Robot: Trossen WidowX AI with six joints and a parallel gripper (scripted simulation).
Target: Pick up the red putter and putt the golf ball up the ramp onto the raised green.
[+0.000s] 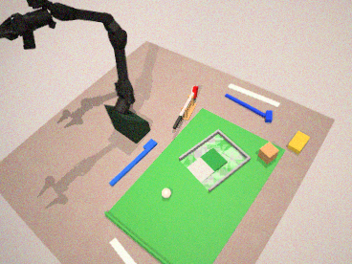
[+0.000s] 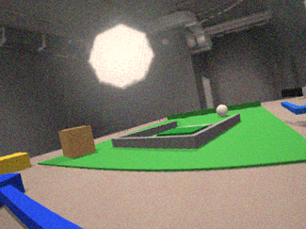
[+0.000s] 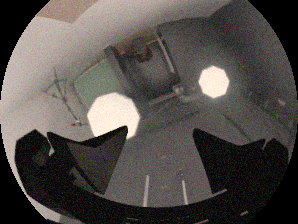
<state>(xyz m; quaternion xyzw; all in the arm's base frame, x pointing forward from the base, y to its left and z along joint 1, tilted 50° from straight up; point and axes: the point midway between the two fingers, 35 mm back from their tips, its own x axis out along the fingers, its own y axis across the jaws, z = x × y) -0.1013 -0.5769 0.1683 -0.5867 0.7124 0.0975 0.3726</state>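
My gripper tip is now 29 cm short of the putter, 55 cm to the right of it and 65 cm above it. The rest, counted from my gripper tip: white golf ball (52 cm ahead, 13 cm to the left, 68 cm below); then orange block (77 cm ahead, 56 cm to the left, 68 cm below); then green mat (59 cm ahead, 27 cm to the left, 71 cm below).
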